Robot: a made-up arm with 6 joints.
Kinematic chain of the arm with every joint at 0, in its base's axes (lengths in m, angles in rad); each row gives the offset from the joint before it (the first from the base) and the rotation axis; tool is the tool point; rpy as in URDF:
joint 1: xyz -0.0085 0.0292 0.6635 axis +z
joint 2: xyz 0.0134 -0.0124 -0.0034 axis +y
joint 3: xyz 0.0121 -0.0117 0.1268 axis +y
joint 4: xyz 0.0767 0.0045 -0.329 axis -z
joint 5: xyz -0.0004 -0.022 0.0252 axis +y
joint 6: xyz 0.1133 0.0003 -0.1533 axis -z
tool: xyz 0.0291 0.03 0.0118 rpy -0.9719 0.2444 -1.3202
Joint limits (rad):
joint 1: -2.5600..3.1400
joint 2: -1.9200..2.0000
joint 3: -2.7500..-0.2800
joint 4: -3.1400..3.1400
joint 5: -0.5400..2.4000
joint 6: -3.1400..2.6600
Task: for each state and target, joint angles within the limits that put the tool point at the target. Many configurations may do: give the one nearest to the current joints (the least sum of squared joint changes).
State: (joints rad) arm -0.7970 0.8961 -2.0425 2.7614 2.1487 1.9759
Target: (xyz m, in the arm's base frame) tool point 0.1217 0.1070 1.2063
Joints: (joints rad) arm -0.3430 0.1220 -2.6090 2.6614 1.9876 1.8706
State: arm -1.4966 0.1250 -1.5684 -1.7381 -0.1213 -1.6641
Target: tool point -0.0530 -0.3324 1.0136
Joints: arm -1.9107 -0.3043 -1.7011 -1.7763 -0.1583 -1.6846
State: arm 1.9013 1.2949 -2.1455 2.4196 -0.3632 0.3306
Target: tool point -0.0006 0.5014 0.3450
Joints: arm 1.8229 1.4368 -2.2711 2.3243 0.0185 0.3184
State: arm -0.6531 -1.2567 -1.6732 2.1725 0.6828 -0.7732
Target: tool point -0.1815 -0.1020 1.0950
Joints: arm -0.1007 -1.6001 -1.5834 2.0826 -0.1351 -0.6454
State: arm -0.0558 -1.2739 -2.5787 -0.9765 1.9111 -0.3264
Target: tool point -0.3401 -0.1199 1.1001
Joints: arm 0.0464 -1.1107 -2.6099 -1.0717 1.5350 -0.1831
